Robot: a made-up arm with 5 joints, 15 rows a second.
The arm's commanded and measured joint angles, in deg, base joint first. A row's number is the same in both.
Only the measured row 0 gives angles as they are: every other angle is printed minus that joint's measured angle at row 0.
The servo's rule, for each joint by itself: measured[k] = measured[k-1] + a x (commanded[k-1-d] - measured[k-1]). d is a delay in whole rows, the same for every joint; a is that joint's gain. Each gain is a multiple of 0.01, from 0.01 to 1. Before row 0 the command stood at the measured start. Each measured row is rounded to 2 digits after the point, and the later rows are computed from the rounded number. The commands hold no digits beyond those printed.
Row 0, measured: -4.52 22.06 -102.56 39.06 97.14
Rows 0 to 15, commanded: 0.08 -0.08 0.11 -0.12 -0.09; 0.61 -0.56 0.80 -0.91 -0.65; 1.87 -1.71 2.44 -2.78 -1.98; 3.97 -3.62 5.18 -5.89 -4.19; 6.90 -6.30 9.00 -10.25 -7.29; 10.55 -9.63 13.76 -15.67 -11.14; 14.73 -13.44 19.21 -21.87 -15.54; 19.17 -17.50 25.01 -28.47 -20.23; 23.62 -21.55 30.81 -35.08 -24.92; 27.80 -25.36 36.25 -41.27 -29.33; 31.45 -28.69 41.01 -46.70 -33.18; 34.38 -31.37 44.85 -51.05 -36.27; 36.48 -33.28 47.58 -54.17 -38.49; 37.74 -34.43 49.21 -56.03 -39.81; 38.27 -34.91 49.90 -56.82 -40.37; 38.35 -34.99 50.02 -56.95 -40.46
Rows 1 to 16, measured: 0.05 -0.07 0.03 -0.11 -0.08; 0.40 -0.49 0.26 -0.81 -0.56; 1.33 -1.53 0.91 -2.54 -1.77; 2.99 -3.31 2.19 -5.49 -3.83; 5.45 -5.85 4.23 -9.68 -6.77; 8.66 -9.06 7.09 -14.95 -10.48; 12.48 -12.78 10.73 -21.04 -14.78; 16.69 -16.79 15.01 -27.58 -19.41; 21.06 -20.84 19.75 -34.18 -24.09; 25.31 -24.68 24.70 -40.42 -28.54; 29.18 -28.09 29.59 -45.95 -32.48; 32.46 -30.88 34.17 -50.44 -35.70; 34.99 -32.92 38.19 -53.72 -38.07; 36.72 -34.20 41.50 -55.75 -39.55; 37.70 -34.80 44.02 -56.69 -40.25; 38.11 -34.96 45.82 -56.92 -40.43
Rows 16 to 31, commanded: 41.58 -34.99 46.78 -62.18 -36.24; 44.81 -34.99 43.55 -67.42 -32.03; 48.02 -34.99 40.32 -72.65 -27.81; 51.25 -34.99 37.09 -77.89 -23.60; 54.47 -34.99 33.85 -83.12 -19.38; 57.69 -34.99 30.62 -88.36 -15.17; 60.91 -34.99 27.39 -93.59 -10.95; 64.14 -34.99 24.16 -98.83 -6.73; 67.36 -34.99 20.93 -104.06 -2.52; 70.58 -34.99 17.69 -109.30 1.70; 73.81 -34.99 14.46 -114.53 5.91; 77.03 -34.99 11.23 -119.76 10.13; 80.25 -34.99 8.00 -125.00 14.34; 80.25 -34.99 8.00 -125.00 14.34; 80.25 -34.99 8.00 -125.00 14.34; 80.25 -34.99 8.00 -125.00 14.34
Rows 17 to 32, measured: 40.30 -34.99 46.11 -61.55 -36.87; 43.14 -34.99 45.34 -66.72 -32.76; 46.21 -34.99 43.83 -71.94 -28.55; 49.39 -34.99 41.81 -77.18 -24.34; 52.59 -34.99 39.42 -82.41 -20.12; 55.80 -34.99 36.78 -87.65 -15.91; 59.02 -34.99 33.96 -92.88 -11.69; 62.25 -34.99 31.02 -98.12 -7.47; 65.47 -34.99 27.99 -103.35 -3.26; 68.69 -34.99 24.90 -108.59 0.96; 71.92 -34.99 21.77 -113.82 5.17; 75.14 -34.99 18.61 -119.05 9.39; 78.36 -34.99 15.43 -124.29 13.60; 79.55 -34.99 13.20 -124.91 14.23; 79.99 -34.99 11.64 -124.99 14.32; 80.15 -34.99 10.55 -125.00 14.34
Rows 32 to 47, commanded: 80.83 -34.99 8.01 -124.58 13.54; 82.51 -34.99 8.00 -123.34 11.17; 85.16 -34.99 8.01 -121.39 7.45; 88.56 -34.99 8.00 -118.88 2.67; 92.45 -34.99 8.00 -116.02 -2.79; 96.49 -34.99 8.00 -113.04 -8.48; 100.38 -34.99 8.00 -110.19 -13.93; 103.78 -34.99 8.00 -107.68 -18.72; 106.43 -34.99 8.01 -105.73 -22.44; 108.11 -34.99 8.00 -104.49 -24.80; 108.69 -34.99 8.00 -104.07 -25.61; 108.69 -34.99 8.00 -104.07 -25.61; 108.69 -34.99 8.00 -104.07 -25.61; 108.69 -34.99 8.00 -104.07 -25.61; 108.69 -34.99 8.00 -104.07 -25.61; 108.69 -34.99 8.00 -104.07 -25.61
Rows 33 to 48, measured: 80.58 -34.99 9.79 -124.63 13.66; 81.80 -34.99 9.25 -123.49 11.54; 83.92 -34.99 8.88 -121.64 8.06; 86.84 -34.99 8.62 -119.21 3.48; 90.37 -34.99 8.43 -116.40 -1.85; 94.23 -34.99 8.30 -113.44 -7.49; 98.10 -34.99 8.21 -110.58 -12.96; 101.68 -34.99 8.15 -108.03 -17.86; 104.67 -34.99 8.11 -106.01 -21.75; 106.84 -34.99 8.08 -104.67 -24.34; 108.01 -34.99 8.06 -104.14 -25.42; 108.44 -34.99 8.04 -104.08 -25.58; 108.60 -34.99 8.03 -104.07 -25.61; 108.66 -34.99 8.02 -104.07 -25.61; 108.68 -34.99 8.01 -104.07 -25.61; 108.69 -34.99 8.01 -104.07 -25.61
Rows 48 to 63, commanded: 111.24 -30.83 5.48 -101.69 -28.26; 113.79 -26.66 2.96 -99.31 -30.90; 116.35 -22.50 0.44 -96.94 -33.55; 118.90 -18.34 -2.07 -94.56 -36.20; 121.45 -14.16 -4.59 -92.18 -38.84; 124.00 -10.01 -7.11 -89.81 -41.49; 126.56 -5.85 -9.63 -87.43 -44.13; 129.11 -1.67 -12.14 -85.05 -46.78; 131.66 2.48 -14.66 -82.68 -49.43; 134.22 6.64 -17.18 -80.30 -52.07; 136.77 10.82 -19.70 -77.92 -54.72; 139.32 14.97 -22.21 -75.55 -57.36; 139.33 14.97 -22.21 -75.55 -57.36; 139.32 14.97 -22.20 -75.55 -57.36; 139.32 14.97 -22.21 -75.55 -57.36; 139.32 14.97 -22.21 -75.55 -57.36
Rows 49 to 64, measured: 110.30 -31.45 7.25 -101.98 -27.86; 112.50 -27.38 5.96 -99.63 -30.44; 114.93 -23.23 4.30 -97.26 -33.08; 117.43 -19.07 2.39 -94.88 -35.73; 119.96 -14.90 0.30 -92.50 -38.37; 122.51 -10.74 -1.92 -90.13 -41.02; 125.06 -6.58 -4.23 -87.75 -43.66; 127.61 -2.41 -6.60 -85.37 -46.31; 130.16 1.75 -9.02 -83.00 -48.96; 132.72 5.91 -11.47 -80.62 -51.60; 135.27 10.08 -13.94 -78.24 -54.25; 137.82 14.24 -16.42 -75.87 -56.89; 138.77 14.86 -18.16 -75.59 -57.29; 139.12 14.95 -19.37 -75.55 -57.35; 139.25 14.97 -20.22 -75.55 -57.36; 139.29 14.97 -20.82 -75.55 -57.36
